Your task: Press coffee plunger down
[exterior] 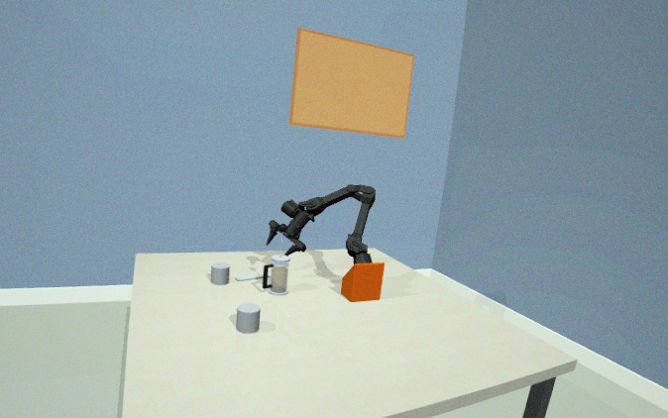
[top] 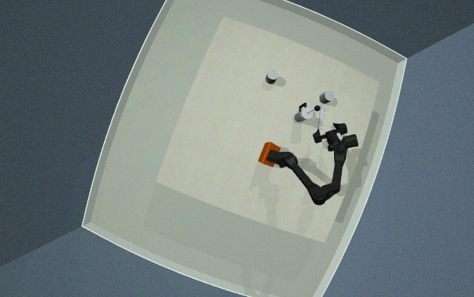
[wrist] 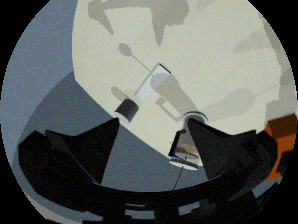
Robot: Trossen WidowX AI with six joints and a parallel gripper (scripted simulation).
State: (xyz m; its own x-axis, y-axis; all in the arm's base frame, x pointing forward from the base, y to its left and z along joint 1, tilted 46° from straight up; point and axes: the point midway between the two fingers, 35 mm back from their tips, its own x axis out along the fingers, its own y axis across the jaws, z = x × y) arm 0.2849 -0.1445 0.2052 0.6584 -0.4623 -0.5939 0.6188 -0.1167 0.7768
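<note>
Now: gripper tip 150 mm to the right of the coffee press, 30 mm short of it and 10 mm below it.
</note>
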